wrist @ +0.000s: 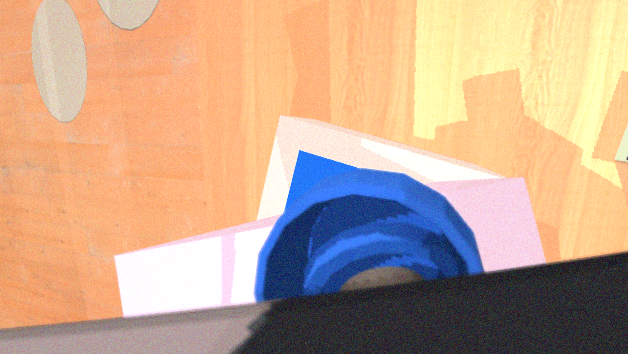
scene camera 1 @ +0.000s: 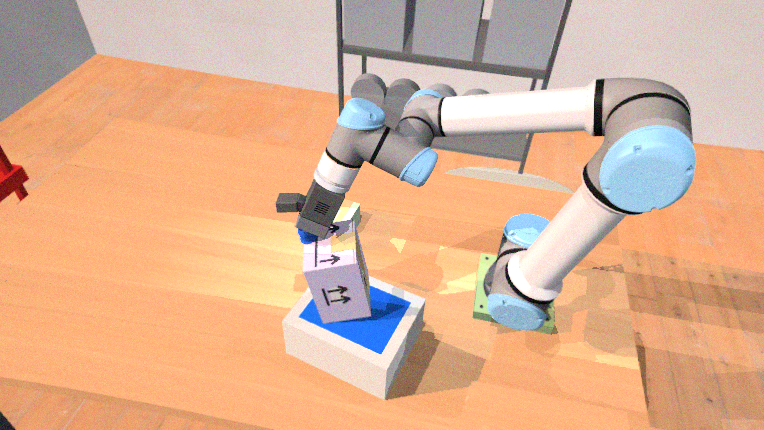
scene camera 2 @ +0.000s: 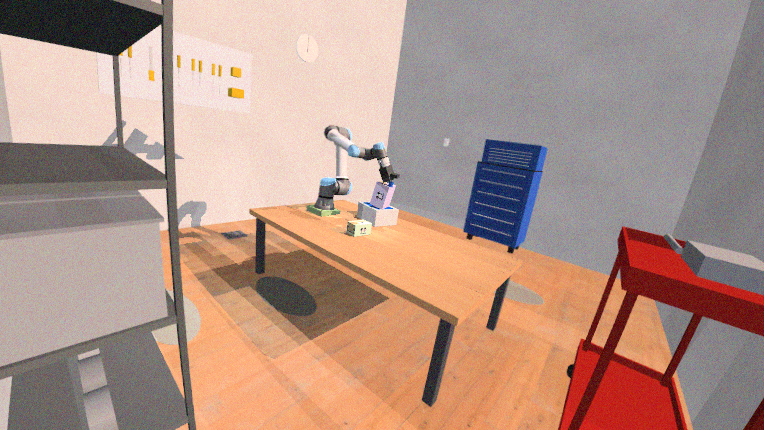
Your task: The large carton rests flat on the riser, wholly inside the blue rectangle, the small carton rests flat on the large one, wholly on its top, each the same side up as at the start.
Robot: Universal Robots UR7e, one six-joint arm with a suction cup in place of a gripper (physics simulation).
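Observation:
The large pink carton [scene camera 1: 336, 281] [scene camera 2: 381, 195] [wrist: 505, 220] stands on end and tilted on the blue rectangle [scene camera 1: 373, 331] [wrist: 307, 169] of the white riser [scene camera 1: 342, 355] [scene camera 2: 385, 217] [wrist: 334, 138]. Its arrow marks point sideways. My suction cup [scene camera 1: 305, 235] [wrist: 369, 237] is at the carton's upper left side, and I cannot tell whether it touches. The small pale green carton [scene camera 1: 352, 210] [scene camera 2: 359, 228] [wrist: 623, 152] rests on the table beyond the riser. In scene camera 1 it is mostly hidden behind my wrist and the large carton.
The arm's base stands on a green plate [scene camera 1: 482, 291] to the right of the riser. A grey shelf rack [scene camera 1: 339, 53] stands behind the table. A red cart [scene camera 1: 10, 179] [scene camera 2: 668, 277] and a blue tool cabinet [scene camera 2: 505, 192] stand on the floor away from the table.

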